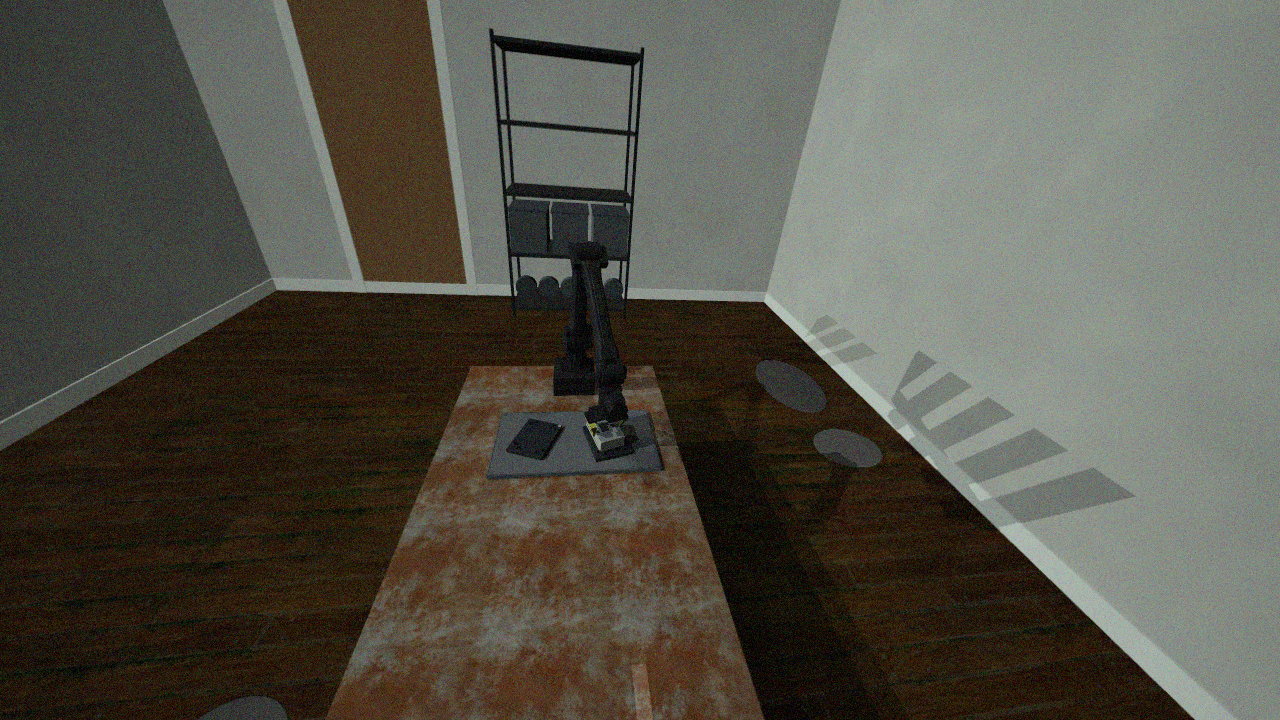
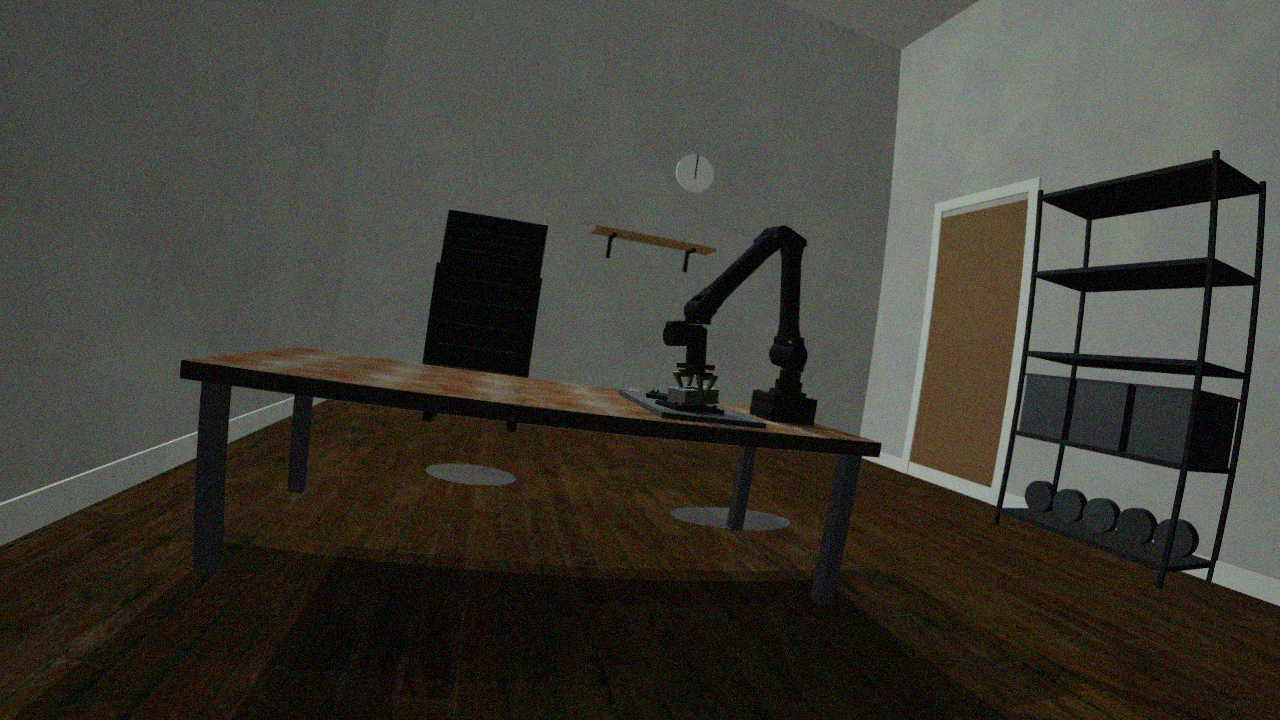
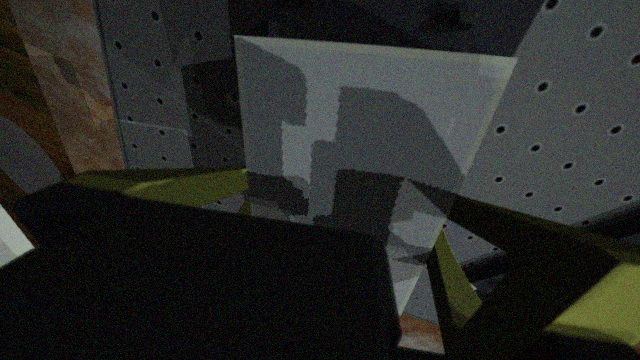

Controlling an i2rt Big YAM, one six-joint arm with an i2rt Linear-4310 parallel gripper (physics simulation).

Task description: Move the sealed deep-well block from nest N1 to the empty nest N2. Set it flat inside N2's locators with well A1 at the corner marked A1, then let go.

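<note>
The sealed deep-well block has a white seal on top and sits at the right nest of the grey perforated deck plate. My gripper reaches straight down on it, with its yellow-tipped fingers shut on the block's two sides. I cannot tell whether the block is raised off the nest. The empty dark nest lies on the left half of the same plate.
The plate lies at the far end of a long wooden table, just in front of the arm's base. A tall dark shelf rack stands on the floor behind the table.
</note>
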